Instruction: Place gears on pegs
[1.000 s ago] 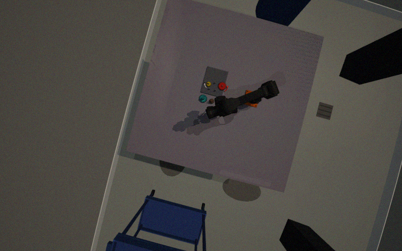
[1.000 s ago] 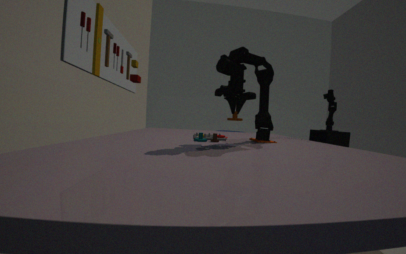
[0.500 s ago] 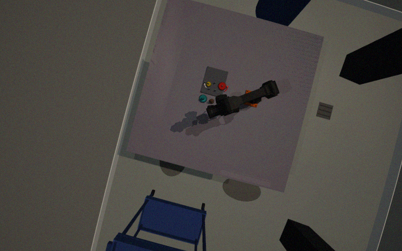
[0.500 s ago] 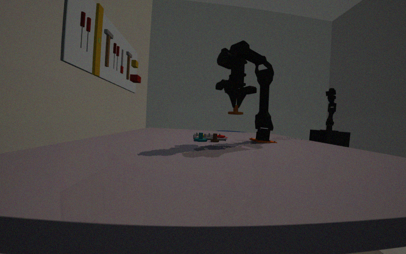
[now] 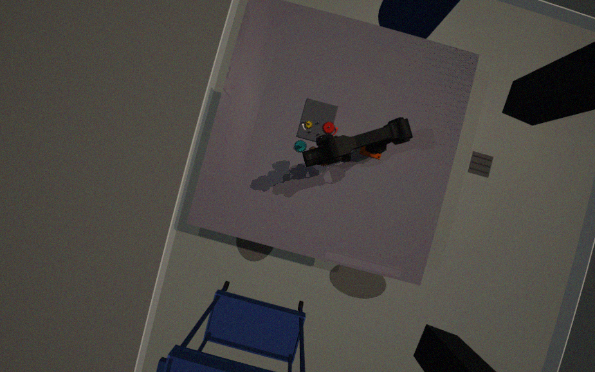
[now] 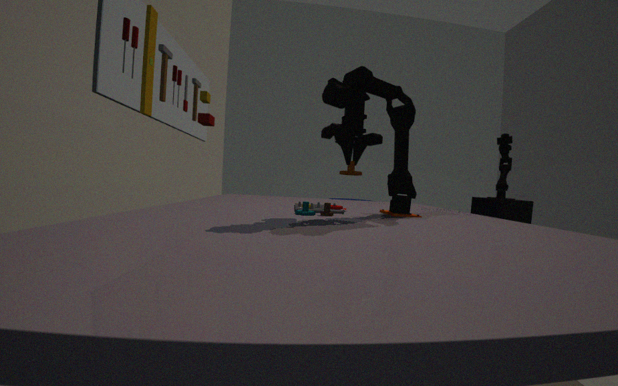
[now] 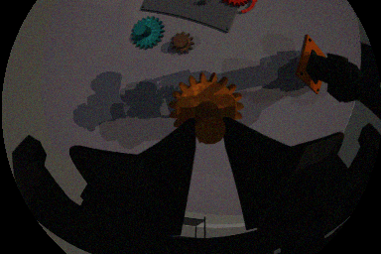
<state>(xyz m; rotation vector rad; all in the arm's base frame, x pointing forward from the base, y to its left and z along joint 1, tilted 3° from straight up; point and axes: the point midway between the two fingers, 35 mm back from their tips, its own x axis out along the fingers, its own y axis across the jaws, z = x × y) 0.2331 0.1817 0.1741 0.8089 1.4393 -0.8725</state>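
The small brown gear is 140 mm below my gripper tip, 60 mm ahead of it and 50 mm to the right of it. Round my gripper tip: red gear 190 mm to the right, 140 mm below, 30 mm ahead; then teal gear 140 mm below, 130 mm ahead, 40 mm to the right; then orange gear 10 mm below.
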